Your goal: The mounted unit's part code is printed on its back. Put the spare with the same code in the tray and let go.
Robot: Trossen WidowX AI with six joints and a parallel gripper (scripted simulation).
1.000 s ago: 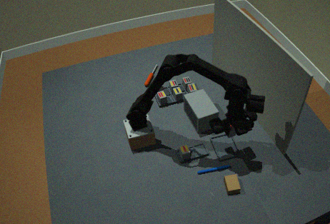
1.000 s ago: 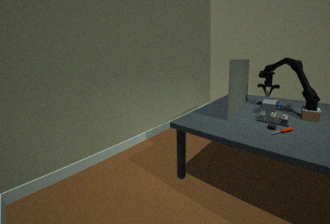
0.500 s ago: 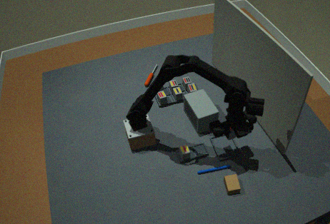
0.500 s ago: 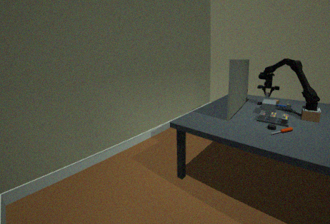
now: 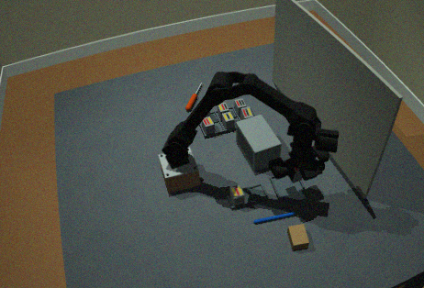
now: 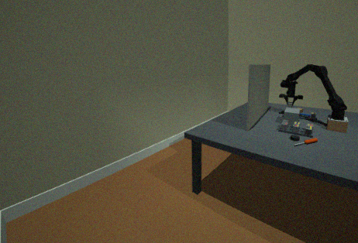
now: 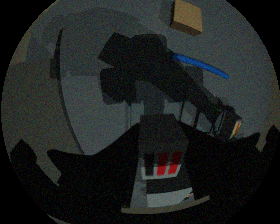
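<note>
The blue marker pen is 11 cm behind my gripper tip, 8 cm below it and 6 cm to the right of it. Also, from my gripper tip: white wall panel (23 cm ahead, 20 cm to the left, 14 cm above); tan cardboard box (16 cm to the right, 9 cm behind, 7 cm below).
</note>
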